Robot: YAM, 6 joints.
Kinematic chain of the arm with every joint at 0, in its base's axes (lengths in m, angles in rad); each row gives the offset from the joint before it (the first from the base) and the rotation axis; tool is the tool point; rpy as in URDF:
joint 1: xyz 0 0 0.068 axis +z
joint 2: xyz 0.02 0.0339 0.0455 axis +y
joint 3: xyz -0.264 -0.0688 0 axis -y
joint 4: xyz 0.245 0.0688 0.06 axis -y
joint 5: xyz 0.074 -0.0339 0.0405 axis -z
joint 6: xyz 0.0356 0 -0.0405 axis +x
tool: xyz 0 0 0 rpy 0 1.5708 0
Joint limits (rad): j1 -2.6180..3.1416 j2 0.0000..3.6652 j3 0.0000..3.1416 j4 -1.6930..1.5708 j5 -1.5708..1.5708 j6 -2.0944..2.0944
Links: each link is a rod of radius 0.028 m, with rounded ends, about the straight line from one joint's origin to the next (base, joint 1, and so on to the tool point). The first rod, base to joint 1, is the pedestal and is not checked.
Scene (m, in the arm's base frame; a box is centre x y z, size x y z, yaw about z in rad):
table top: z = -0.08
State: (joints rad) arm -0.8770 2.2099 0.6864 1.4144 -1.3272 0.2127
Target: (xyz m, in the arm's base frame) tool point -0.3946 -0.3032 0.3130
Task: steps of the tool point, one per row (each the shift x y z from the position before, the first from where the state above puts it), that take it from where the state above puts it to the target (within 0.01 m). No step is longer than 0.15 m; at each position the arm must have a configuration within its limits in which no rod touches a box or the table.
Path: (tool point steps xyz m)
1: -0.0563 -0.0957 0.0258
2: -0.0926 -0.0750 0.0328
3: -0.1195 -0.0407 0.0386
4: -0.1318 0.0024 0.0438
5: -0.1272 0.0484 0.0474
6: -0.1055 0.0899 0.0501

